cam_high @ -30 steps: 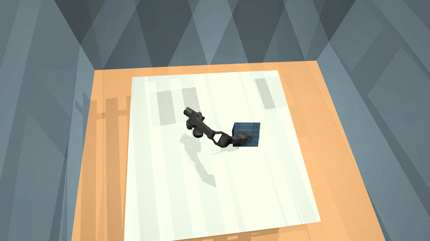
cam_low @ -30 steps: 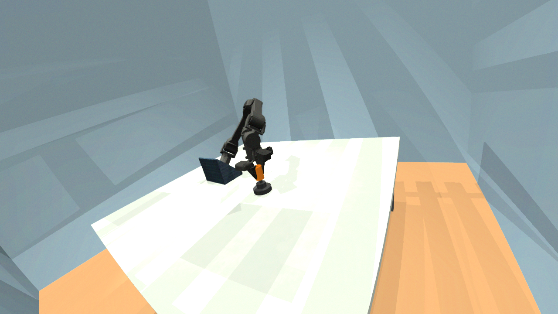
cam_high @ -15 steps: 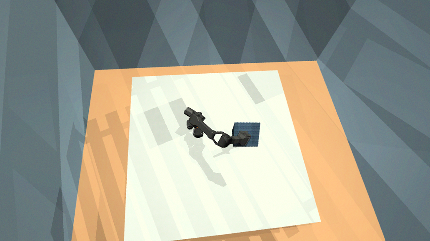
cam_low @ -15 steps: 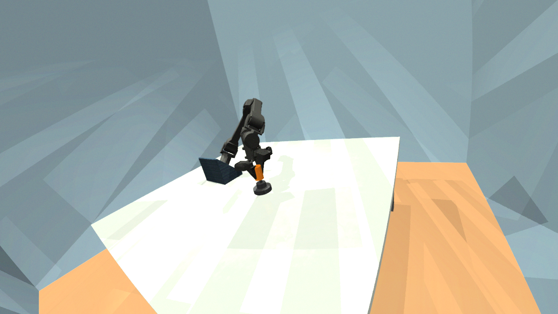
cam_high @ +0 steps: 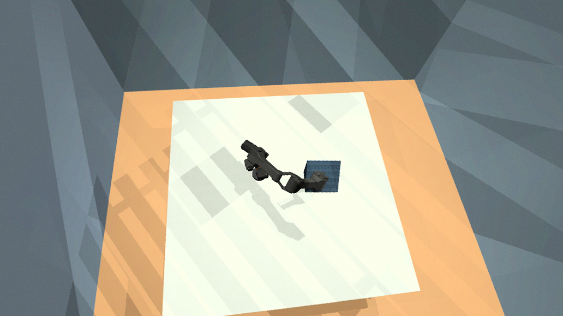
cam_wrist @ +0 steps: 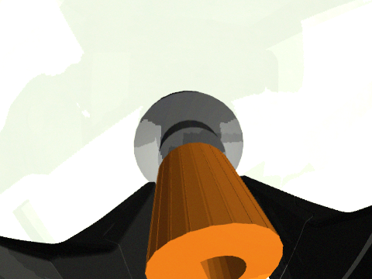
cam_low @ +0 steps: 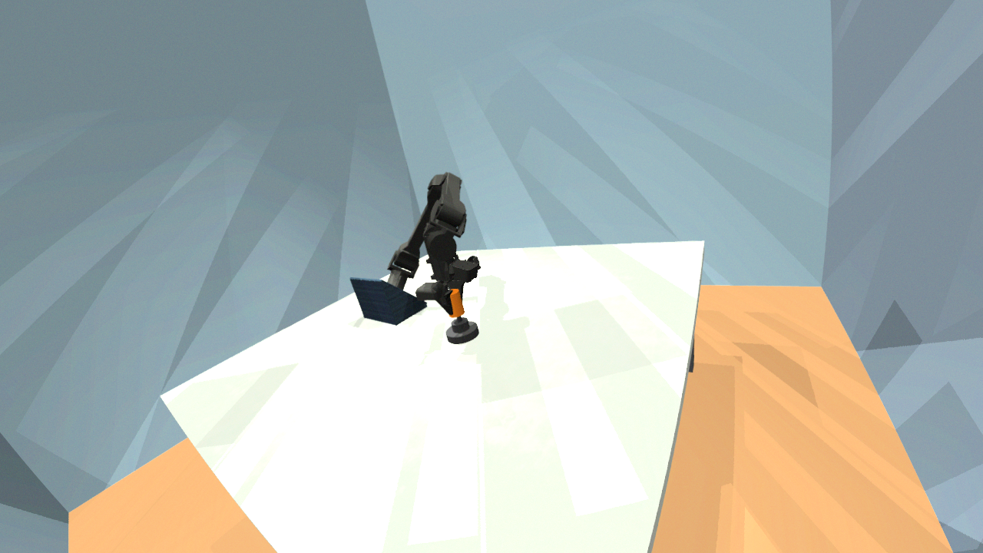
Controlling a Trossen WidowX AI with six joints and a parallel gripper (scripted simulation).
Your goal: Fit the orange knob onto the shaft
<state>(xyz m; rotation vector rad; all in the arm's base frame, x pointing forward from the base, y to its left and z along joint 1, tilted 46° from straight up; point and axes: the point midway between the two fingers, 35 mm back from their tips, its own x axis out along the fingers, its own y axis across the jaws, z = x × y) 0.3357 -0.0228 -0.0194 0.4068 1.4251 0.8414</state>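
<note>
My gripper tip is now 2 cm below the orange knob. The rest, counted from my gripper tip: round pedestal 4 cm below.
</note>
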